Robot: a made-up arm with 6 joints.
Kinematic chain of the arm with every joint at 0, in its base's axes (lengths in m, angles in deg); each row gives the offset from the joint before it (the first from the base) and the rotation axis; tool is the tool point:
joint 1: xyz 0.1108 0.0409 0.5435 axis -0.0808 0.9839 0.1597
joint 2: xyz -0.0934 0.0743 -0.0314 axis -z
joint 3: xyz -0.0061 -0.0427 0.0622 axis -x
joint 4: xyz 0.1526 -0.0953 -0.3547 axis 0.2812 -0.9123 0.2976
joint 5: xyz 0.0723 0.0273 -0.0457 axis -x
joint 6: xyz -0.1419 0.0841 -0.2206 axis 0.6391 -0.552 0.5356
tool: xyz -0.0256 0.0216 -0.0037
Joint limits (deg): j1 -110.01..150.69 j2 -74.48..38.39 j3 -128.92..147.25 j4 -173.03..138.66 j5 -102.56..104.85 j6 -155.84..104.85
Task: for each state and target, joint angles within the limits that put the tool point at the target. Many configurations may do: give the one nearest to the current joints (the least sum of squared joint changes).
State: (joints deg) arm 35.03 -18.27 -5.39 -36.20 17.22 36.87
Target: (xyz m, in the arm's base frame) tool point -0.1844 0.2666 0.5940
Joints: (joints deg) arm 47.92 3.92 -44.89 -100.62 14.75 37.25
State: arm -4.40 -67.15 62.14 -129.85 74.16 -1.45
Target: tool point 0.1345 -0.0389 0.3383
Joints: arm -4.61 -70.49 34.95 -112.25 16.00 -3.99
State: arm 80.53 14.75 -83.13 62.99 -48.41 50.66
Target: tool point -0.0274 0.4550 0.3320
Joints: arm 88.70 32.03 -60.81 63.45 -45.02 50.55
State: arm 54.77 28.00 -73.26 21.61 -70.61 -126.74
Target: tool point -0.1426 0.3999 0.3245
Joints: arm 70.23 25.83 -36.58 19.08 -46.98 -127.91
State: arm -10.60 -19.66 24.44 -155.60 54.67 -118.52
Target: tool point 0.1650 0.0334 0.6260
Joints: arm -27.97 -27.29 46.86 -150.34 72.96 -120.64
